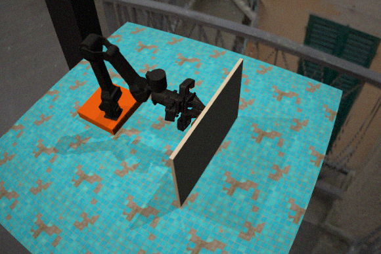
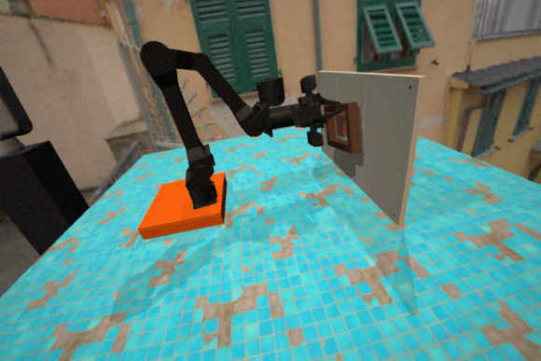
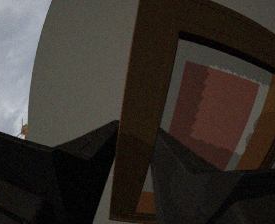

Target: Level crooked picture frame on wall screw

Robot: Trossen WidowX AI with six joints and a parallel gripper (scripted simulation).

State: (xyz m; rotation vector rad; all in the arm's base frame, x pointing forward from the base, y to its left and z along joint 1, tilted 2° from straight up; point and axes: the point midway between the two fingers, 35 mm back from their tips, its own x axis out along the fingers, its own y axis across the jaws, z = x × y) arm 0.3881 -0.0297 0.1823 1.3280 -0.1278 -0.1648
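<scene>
Now: gripper tip 10 mm to the left of the brown picture frame and 50 mm above it. The rest, counted from my gripper tip: wall panel: 10 mm ahead, 20 mm to the right, 70 mm below.
</scene>
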